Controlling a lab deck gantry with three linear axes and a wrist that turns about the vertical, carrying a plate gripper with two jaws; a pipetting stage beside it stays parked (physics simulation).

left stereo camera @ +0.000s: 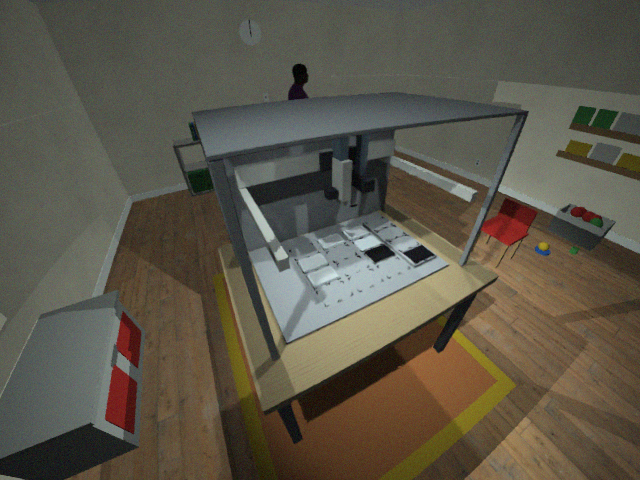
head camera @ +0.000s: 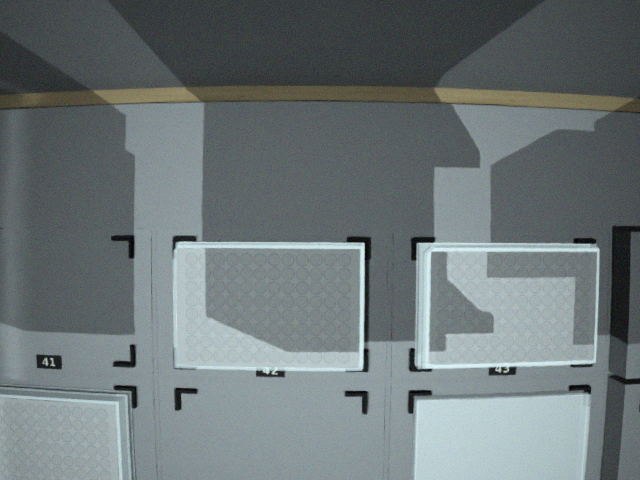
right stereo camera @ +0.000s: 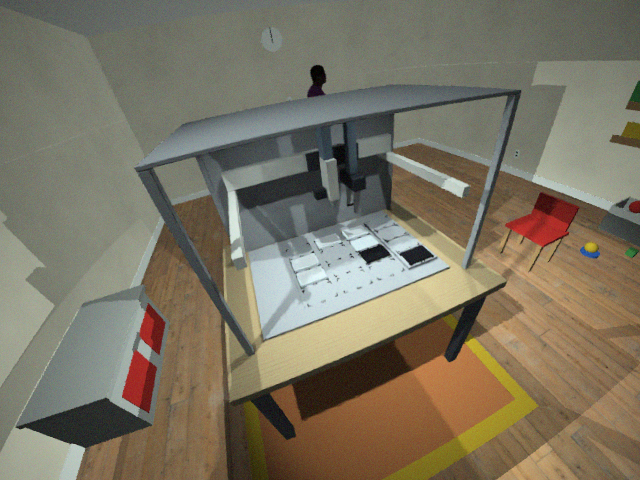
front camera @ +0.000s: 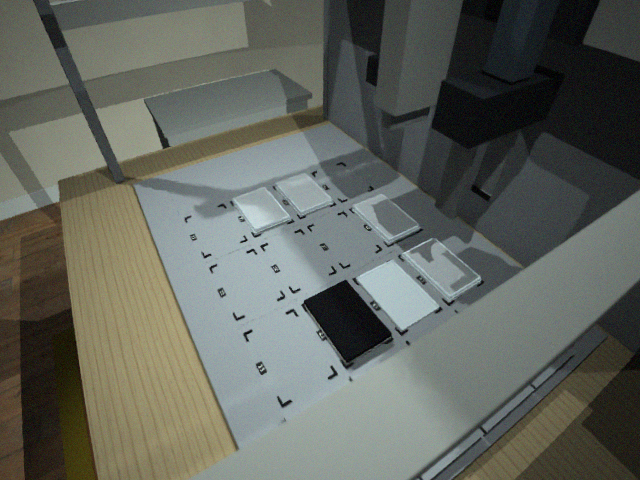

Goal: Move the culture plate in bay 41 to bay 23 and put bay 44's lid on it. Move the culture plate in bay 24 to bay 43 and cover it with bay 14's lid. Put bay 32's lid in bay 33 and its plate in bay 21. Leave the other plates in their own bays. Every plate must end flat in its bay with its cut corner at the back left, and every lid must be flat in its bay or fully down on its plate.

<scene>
same spot on rear panel: (head camera: 570,54) = (front camera: 508,228)
</scene>
